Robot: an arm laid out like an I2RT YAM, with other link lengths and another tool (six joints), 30 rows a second.
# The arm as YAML. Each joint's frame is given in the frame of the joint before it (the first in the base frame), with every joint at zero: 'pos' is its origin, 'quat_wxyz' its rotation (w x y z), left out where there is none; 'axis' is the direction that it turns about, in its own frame. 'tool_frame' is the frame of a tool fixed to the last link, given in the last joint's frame.
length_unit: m
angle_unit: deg
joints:
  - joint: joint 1
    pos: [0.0, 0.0, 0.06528]
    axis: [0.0, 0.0, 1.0]
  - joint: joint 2
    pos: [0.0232, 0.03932, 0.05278]
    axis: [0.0, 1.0, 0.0]
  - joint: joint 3
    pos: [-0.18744, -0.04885, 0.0]
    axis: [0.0, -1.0, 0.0]
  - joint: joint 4
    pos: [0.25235, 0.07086, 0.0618]
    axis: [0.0, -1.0, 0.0]
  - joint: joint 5
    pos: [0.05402, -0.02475, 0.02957]
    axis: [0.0, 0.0, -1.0]
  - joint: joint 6
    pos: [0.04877, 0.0, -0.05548]
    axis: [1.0, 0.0, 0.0]
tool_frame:
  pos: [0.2, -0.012, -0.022]
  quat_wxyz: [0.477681, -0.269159, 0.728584, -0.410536]
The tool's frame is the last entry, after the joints.
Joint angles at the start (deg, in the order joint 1, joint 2, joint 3, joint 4, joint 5, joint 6):
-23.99, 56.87, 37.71, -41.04, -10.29, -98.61
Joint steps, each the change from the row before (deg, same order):
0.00, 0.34, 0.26, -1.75, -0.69, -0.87
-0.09, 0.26, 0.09, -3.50, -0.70, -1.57
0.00, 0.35, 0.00, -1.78, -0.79, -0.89
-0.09, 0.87, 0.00, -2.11, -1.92, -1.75
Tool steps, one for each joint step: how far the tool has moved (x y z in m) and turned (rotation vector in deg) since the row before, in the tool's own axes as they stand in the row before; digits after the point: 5 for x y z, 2 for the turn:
-0.00828, 0.00022, -0.00363, 0.18, -1.93, -0.50
-0.01640, 0.00383, -0.00767, -0.30, -3.58, -0.97
-0.01055, 0.00030, -0.00364, 0.22, -2.23, -0.39
-0.01549, -0.00292, -0.00401, 1.20, -3.33, -0.54

